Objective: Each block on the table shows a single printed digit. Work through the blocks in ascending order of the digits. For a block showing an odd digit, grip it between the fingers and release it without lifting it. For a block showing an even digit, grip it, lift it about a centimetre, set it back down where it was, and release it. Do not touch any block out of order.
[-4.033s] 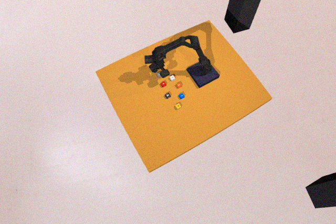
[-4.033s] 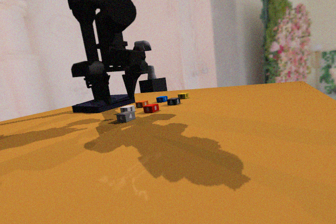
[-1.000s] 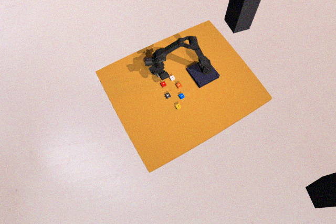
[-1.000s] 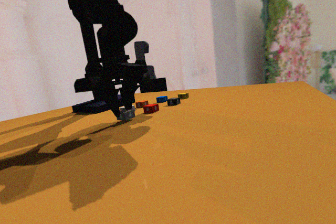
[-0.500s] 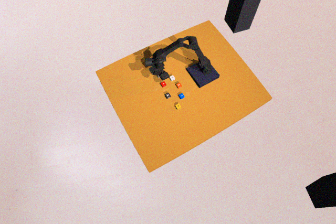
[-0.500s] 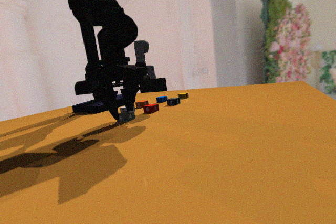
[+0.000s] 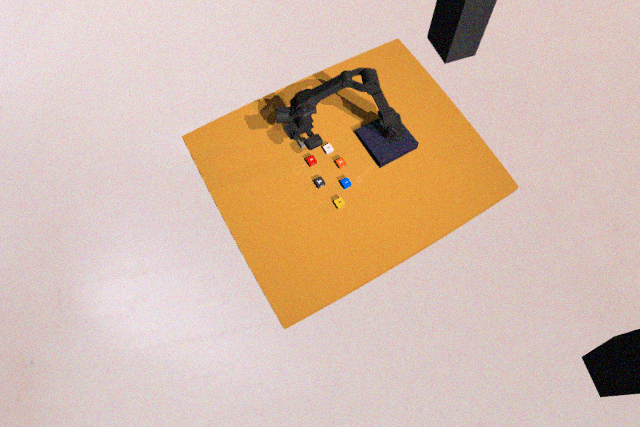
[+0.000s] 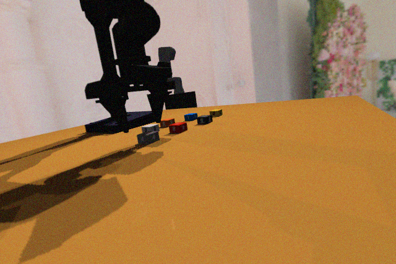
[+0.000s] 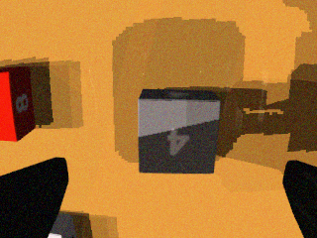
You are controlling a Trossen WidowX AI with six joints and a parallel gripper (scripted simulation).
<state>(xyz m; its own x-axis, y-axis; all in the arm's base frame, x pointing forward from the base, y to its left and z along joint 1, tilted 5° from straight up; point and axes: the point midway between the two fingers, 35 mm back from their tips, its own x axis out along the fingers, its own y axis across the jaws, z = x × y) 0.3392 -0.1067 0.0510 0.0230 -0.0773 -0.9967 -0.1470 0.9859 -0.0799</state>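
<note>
The grey block is 2 cm below my gripper tip and 1 cm ahead of it. The rest, counted from my gripper tip: red block: 9 cm to the left, 2 cm below, 1 cm ahead; orange block: 14 cm to the left, 10 cm behind, 2 cm below; white block: 8 cm behind, 6 cm to the left, 2 cm below.
</note>
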